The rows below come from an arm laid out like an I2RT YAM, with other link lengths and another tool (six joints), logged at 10 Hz.
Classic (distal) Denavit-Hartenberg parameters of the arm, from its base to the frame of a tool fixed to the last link. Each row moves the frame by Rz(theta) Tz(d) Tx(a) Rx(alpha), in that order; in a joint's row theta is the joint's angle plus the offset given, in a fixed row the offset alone. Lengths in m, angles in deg.
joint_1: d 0.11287, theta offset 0, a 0.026, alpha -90
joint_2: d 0, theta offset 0, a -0.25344, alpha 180
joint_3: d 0, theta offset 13.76, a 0.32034, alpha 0
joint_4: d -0.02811, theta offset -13.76, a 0.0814, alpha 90
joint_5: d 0.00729, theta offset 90, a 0, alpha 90
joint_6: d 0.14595, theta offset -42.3, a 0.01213, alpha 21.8
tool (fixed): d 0.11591, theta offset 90, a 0, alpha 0
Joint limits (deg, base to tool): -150..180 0..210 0..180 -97..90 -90..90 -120..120
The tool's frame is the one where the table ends.
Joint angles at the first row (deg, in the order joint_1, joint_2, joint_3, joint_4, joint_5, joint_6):
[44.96 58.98 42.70 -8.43 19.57 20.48]
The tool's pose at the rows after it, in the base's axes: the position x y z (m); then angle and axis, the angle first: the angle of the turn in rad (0 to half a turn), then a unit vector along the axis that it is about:
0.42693, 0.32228, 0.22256, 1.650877, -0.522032, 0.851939, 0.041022
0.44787, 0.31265, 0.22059, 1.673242, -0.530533, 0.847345, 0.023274
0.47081, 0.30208, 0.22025, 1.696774, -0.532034, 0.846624, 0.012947
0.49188, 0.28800, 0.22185, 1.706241, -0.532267, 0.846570, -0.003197
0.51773, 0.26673, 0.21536, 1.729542, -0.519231, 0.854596, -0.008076
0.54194, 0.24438, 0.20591, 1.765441, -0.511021, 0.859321, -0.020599
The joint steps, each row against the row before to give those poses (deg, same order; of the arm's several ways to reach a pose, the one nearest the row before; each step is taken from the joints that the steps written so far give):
[-3.65 1.58 2.39 -0.60 -2.58 -2.31]
[-3.39 2.82 2.44 -0.38 -2.12 -2.71]
[-3.58 3.32 3.32 -0.94 -2.53 -2.00]
[-3.23 2.44 2.33 -0.04 -1.62 -2.02]
[-4.53 3.28 2.59 -0.50 -3.11 -1.05]
[-3.95 3.67 3.06 -1.18 -2.01 -1.71]

